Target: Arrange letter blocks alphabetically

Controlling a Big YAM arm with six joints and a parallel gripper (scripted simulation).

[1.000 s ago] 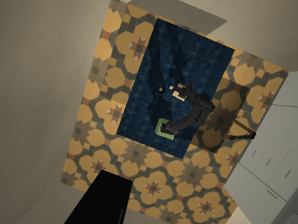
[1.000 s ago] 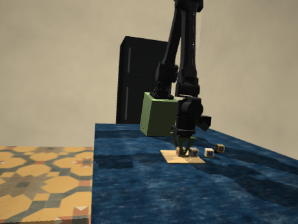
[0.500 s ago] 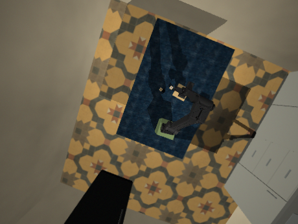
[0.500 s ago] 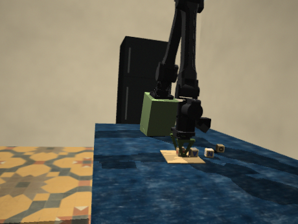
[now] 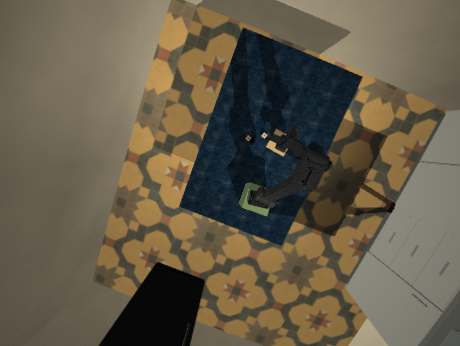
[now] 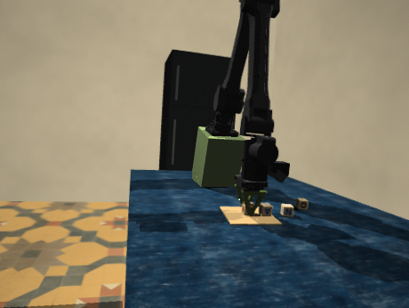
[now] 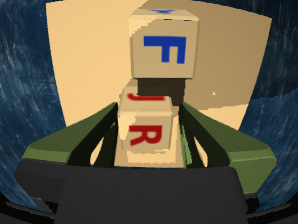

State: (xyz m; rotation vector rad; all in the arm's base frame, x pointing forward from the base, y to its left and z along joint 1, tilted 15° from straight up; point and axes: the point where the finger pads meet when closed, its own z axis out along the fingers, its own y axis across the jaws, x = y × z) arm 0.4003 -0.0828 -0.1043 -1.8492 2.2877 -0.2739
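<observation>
My hand is 1 cm short of the tan mat and 1 cm above it.
</observation>
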